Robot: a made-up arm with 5 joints.
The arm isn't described. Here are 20 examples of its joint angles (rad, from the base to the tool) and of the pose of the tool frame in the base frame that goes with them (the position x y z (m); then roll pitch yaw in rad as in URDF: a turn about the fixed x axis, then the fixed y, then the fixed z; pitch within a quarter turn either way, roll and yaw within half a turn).
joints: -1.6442 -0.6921 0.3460 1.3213 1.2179
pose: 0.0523 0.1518 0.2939 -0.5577 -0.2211 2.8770
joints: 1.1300 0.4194 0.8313 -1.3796 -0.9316
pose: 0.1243 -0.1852 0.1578 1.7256 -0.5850 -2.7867
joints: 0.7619 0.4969 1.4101 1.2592 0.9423
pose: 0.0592 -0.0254 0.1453 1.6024 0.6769 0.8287
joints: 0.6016 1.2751 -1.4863 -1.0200 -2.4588
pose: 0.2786 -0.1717 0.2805 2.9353 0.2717 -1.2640
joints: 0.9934 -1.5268 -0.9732 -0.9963 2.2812
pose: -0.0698 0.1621 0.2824 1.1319 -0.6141 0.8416
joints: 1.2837 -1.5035 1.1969 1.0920 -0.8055
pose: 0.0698 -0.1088 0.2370 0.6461 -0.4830 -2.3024
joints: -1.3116 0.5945 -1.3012 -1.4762 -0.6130
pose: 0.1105 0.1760 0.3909 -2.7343 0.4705 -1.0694
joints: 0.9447 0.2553 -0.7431 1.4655 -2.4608
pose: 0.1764 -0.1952 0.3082 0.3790 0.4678 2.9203
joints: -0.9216 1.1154 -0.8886 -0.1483 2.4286
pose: 0.2524 0.2448 0.1895 -1.4573 0.8059 2.5744
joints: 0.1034 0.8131 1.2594 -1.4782 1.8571
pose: 0.1603 -0.0240 0.1010 -0.9632 0.1963 1.6022
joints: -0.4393 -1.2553 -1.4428 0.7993 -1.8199
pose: -0.1008 -0.0852 0.3466 -2.8271 -0.0947 -0.8487
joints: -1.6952 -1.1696 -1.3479 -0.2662 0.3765
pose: 0.0865 -0.1843 0.3452 2.4308 1.0903 -2.2170
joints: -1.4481 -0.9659 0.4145 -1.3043 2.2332
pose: 0.0726 0.0736 0.3898 2.9066 -0.1626 2.4244
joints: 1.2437 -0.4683 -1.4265 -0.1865 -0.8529
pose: 0.0238 0.0403 0.4570 -2.7277 0.3080 2.8646
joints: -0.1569 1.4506 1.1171 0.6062 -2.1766
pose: 0.0388 -0.0147 0.1118 -1.6115 -0.6541 -1.3891
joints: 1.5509 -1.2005 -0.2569 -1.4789 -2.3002
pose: 0.0368 0.0721 0.3938 -1.8552 -0.7576 -2.9234
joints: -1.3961 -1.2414 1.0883 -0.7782 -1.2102
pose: 0.0842 0.1166 0.3140 2.5256 -0.1842 -0.4279
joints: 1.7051 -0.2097 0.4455 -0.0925 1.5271
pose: 0.0082 -0.2209 0.2620 -1.4269 -0.0914 -0.1475
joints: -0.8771 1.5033 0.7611 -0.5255 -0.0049
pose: 0.0943 0.0326 0.0287 -0.0091 0.1679 0.8228
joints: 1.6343 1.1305 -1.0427 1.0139 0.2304
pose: 0.0196 -0.2915 0.1665 -0.0913 -0.4608 -1.4311
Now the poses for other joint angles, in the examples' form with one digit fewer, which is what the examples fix.
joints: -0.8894 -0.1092 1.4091 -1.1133 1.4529
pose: 0.152 0.105 0.160 -1.382 -0.164 2.429
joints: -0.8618 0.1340 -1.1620 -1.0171 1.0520
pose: 0.140 0.084 0.446 2.733 0.248 2.948
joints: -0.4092 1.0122 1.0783 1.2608 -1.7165
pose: 0.083 0.000 0.122 -1.784 -0.190 -1.121
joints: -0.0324 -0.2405 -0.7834 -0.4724 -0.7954
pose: 0.164 -0.009 0.457 3.086 -0.049 -2.264
